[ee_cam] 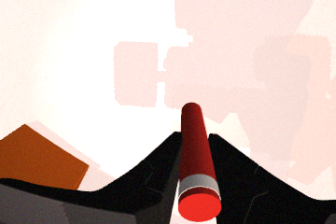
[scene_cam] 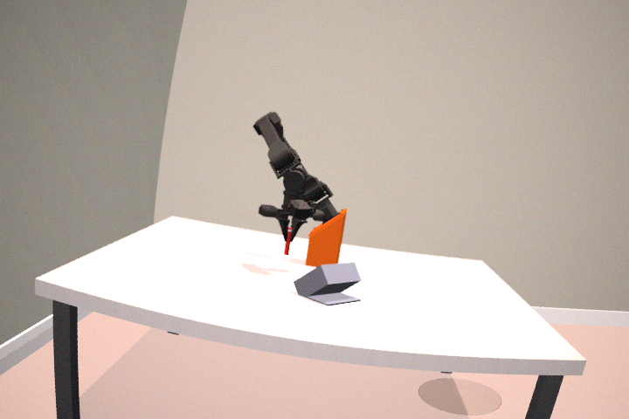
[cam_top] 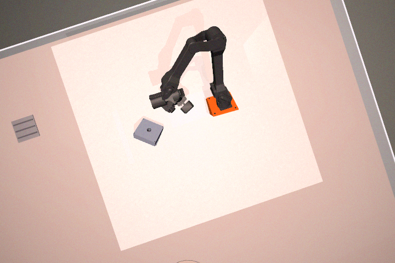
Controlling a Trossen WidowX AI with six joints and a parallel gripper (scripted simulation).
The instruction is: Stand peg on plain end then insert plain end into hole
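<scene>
Right now my gripper tip is 230 mm short of the grey sloped panel, 130 mm to the right of it and 50 mm above it. From my gripper tip the other things lie so: red peg 20 mm above.
</scene>
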